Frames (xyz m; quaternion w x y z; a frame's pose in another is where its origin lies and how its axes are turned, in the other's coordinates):
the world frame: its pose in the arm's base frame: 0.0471 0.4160 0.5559 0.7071 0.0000 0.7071 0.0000
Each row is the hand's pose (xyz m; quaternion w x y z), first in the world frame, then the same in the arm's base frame.
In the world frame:
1: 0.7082 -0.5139 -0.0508 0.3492 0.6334 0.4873 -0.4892
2: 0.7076 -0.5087 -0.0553 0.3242 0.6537 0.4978 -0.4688
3: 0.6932 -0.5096 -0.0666 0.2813 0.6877 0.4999 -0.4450
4: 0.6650 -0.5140 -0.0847 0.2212 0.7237 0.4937 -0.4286
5: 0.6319 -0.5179 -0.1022 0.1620 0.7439 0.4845 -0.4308
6: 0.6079 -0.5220 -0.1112 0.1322 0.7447 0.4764 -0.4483
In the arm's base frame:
1: -0.0037 -0.0979 -0.1523 0.0977 -0.1020 -0.5915 0.7938
2: -0.0082 -0.0927 -0.1517 0.1228 -0.1307 -0.5812 0.7937
3: -0.0195 -0.0936 -0.1373 0.1546 -0.1716 -0.5524 0.8009
4: -0.0376 -0.0980 -0.1091 0.1927 -0.2087 -0.5055 0.8148
5: -0.0551 -0.1019 -0.0760 0.2280 -0.2214 -0.4572 0.8307
6: -0.0641 -0.1060 -0.0520 0.2434 -0.2096 -0.4303 0.8436

